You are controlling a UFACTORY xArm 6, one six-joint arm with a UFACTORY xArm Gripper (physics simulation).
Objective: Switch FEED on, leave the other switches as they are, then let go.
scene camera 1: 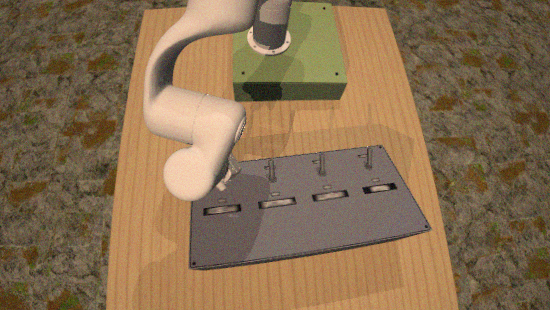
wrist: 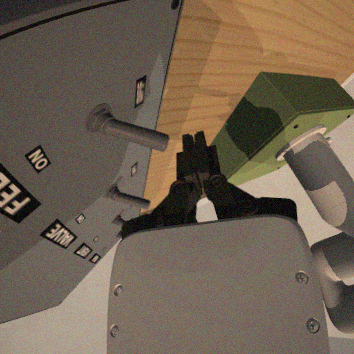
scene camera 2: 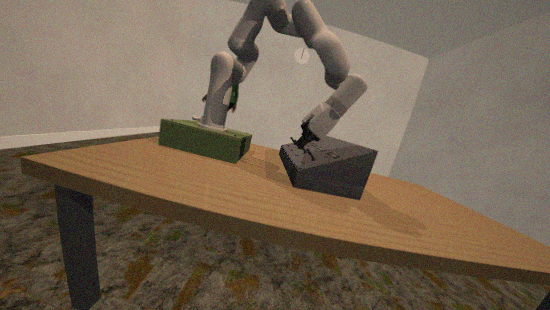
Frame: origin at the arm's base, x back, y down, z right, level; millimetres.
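Where they show: gripper, fingertip midpoint: [wrist: 196, 144] [scene camera 2: 297, 146]; arm's base at its link origin: [scene camera 1: 268, 39] [wrist: 298, 141] [scene camera 2: 212, 128].
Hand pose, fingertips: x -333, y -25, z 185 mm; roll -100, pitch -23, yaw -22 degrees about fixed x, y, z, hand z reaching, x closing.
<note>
Things, the pixels of their centre, and the offset from my fingertips. "pt": a spot on its surface instead. Level surfaces: height alone.
- grey sloped switch panel at the middle of its body: [wrist: 57, 205] [scene camera 1: 301, 208] [scene camera 2: 315, 159] dz -148, dx -154, dy +60 mm
- FEED lever at the middle of its body: [wrist: 133, 133] dz +22, dx -47, dy +11 mm
- label at a spot on its surface: [wrist: 38, 158] pt dz +28, dx -105, dy +10 mm
- VALVE lever at the middle of its body: [wrist: 130, 199] [scene camera 1: 271, 169] dz -98, dx -58, dy +11 mm
- VENT lever at the middle of its body: [scene camera 1: 322, 163] dz -217, dx -70, dy +11 mm
- last lever at the middle of its body: [scene camera 1: 369, 157] dz -336, dx -82, dy +11 mm
- wooden table at its surface level: dy +124 mm
The grey sloped switch panel [scene camera 1: 310, 227] [scene camera 2: 337, 172] [wrist: 55, 85] carries a row of levers. The FEED lever [wrist: 135, 132] leans toward the OFF side, away from its ON label [wrist: 38, 158]; in scene camera 1 the arm hides it. The VALVE lever [scene camera 1: 271, 170] [wrist: 131, 198], the VENT lever [scene camera 1: 322, 164] and the last lever [scene camera 1: 369, 158] also lean toward the panel's far edge. My gripper [scene camera 2: 299, 145] [wrist: 196, 144] is shut and empty. Its fingertips are close to the FEED lever's free end, on the OFF side, with a gap showing in the wrist view.
The green base block [scene camera 1: 315, 55] [scene camera 2: 200, 142] [wrist: 312, 95] bears the arm's foot behind the panel. Both stand on the wooden table [scene camera 1: 145, 285] [scene camera 2: 200, 200] [wrist: 300, 30]. The VALVE lever is the FEED lever's nearest neighbour along the row.
</note>
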